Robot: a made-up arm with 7 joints. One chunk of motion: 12 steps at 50 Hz.
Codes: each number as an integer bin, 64 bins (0 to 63) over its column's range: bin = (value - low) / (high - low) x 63, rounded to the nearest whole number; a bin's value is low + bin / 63 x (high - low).
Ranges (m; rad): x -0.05..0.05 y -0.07..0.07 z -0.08..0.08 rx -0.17..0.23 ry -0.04..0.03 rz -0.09..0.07
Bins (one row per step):
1: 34 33 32 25 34 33
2: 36 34 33 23 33 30
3: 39 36 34 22 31 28
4: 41 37 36 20 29 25
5: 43 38 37 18 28 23
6: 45 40 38 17 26 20
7: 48 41 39 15 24 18
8: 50 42 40 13 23 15
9: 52 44 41 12 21 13
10: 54 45 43 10 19 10
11: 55 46 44 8 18 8
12: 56 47 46 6 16 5
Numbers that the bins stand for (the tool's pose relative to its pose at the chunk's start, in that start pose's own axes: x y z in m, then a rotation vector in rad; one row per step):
1: 0.0040 0.0033 0.0013 -0.0113 -0.0022 -0.0062
2: 0.0071 0.0056 0.0038 -0.0240 -0.0033 -0.0138
3: 0.0119 0.0100 0.0063 -0.0303 -0.0056 -0.0189
4: 0.0151 0.0122 0.0114 -0.0430 -0.0078 -0.0265
5: 0.0183 0.0144 0.0140 -0.0557 -0.0089 -0.0316
6: 0.0214 0.0189 0.0165 -0.0621 -0.0111 -0.0392
7: 0.0262 0.0211 0.0190 -0.0748 -0.0133 -0.0443
8: 0.0294 0.0233 0.0216 -0.0875 -0.0144 -0.0519
9: 0.0325 0.0278 0.0241 -0.0938 -0.0167 -0.0570
10: 0.0357 0.0300 0.0292 -0.1065 -0.0189 -0.0646
11: 0.0373 0.0322 0.0317 -0.1192 -0.0200 -0.0697
12: 0.0389 0.0344 0.0368 -0.1319 -0.0222 -0.0773

